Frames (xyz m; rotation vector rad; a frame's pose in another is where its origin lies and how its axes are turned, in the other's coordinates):
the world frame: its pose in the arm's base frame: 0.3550 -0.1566 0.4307 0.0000 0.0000 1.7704
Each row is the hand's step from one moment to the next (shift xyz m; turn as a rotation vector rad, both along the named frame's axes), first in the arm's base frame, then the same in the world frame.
Working: the arm's base frame: its pose in the world frame: 0.2239 0.3169 -0.4307 0.0000 0.0000 -1.7704

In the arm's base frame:
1: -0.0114 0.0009 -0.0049 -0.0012 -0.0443 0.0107
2: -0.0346 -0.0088 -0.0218 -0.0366 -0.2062 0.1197
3: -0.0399 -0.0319 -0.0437 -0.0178 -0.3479 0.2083
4: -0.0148 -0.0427 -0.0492 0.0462 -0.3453 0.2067
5: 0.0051 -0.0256 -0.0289 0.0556 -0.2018 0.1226
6: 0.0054 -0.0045 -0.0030 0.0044 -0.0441 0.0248
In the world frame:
1: 0.0031 0.0110 -0.0049 -0.0432 0.0100 0.0107
2: -0.0018 0.0357 -0.0218 -0.1948 0.0768 0.1197
3: -0.0234 0.0454 -0.0437 -0.3375 0.0864 0.2083
4: -0.0389 0.0230 -0.0492 -0.3476 0.0232 0.2067
5: -0.0261 0.0001 -0.0289 -0.2088 -0.0145 0.1226
6: -0.0055 -0.0044 -0.0030 -0.0441 0.0044 0.0248

